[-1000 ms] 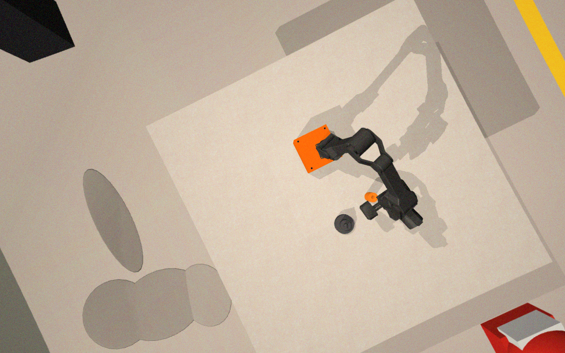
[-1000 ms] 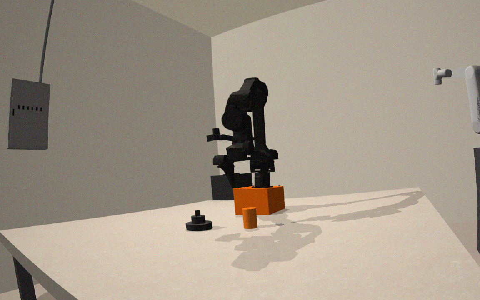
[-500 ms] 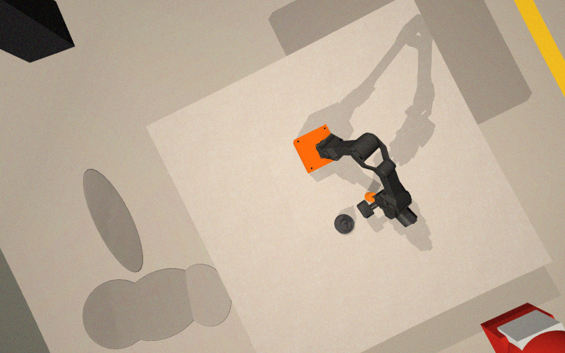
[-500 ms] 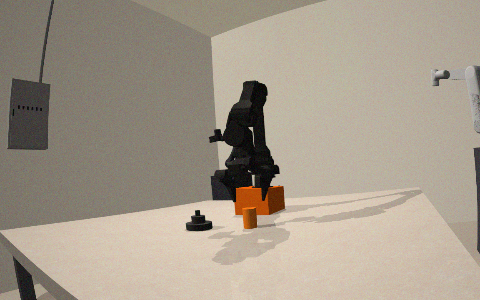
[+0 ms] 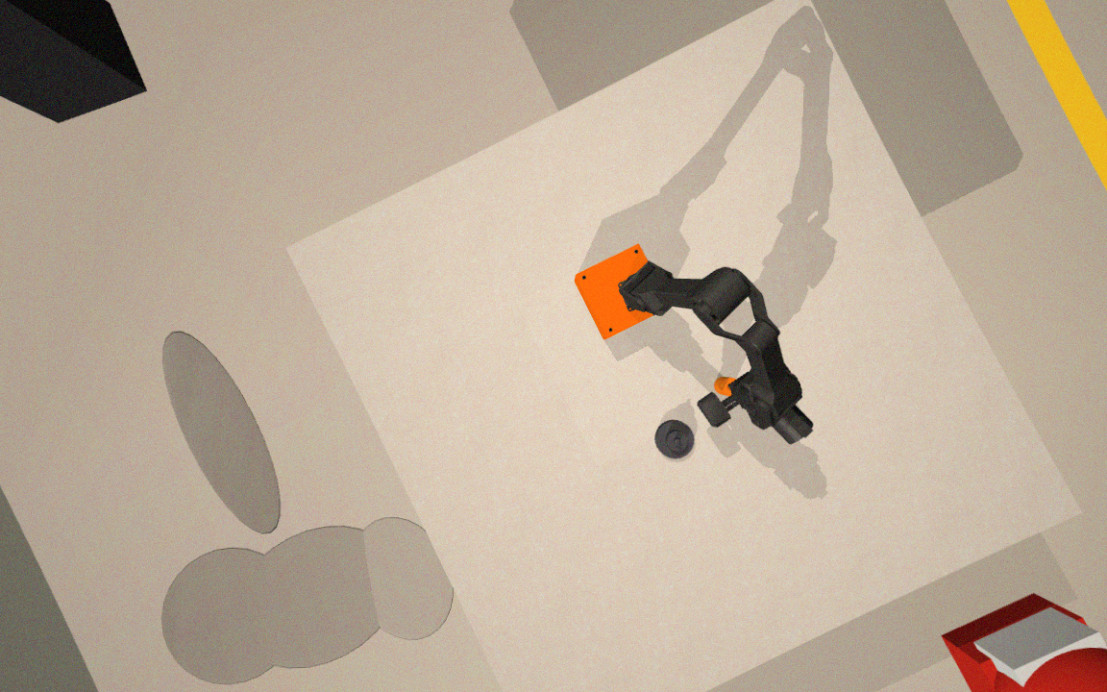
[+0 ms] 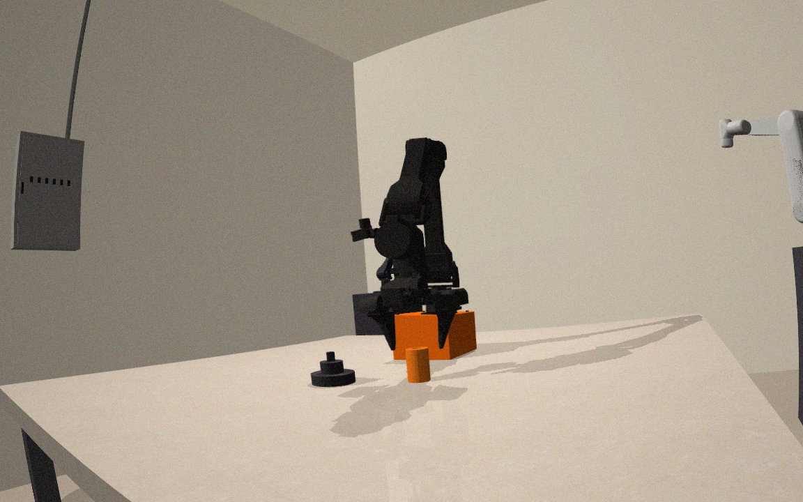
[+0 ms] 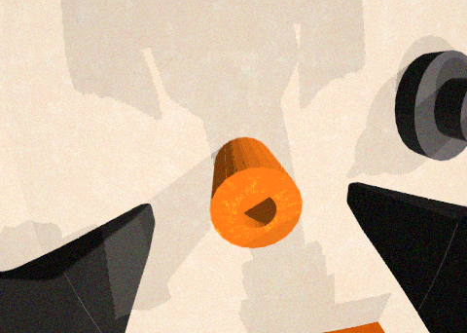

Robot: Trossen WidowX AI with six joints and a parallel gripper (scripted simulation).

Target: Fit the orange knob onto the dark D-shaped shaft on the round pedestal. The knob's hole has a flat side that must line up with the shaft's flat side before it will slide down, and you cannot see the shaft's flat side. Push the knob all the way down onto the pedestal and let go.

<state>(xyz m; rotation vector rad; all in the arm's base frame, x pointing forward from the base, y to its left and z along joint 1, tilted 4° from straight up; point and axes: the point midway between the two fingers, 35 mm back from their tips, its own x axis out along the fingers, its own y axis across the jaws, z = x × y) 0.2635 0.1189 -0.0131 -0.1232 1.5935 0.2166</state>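
The orange knob lies 30 mm below my gripper tip. From my gripper tip the other things lie so: dark round pedestal (150 mm to the right, 70 mm ahead, 30 mm below).
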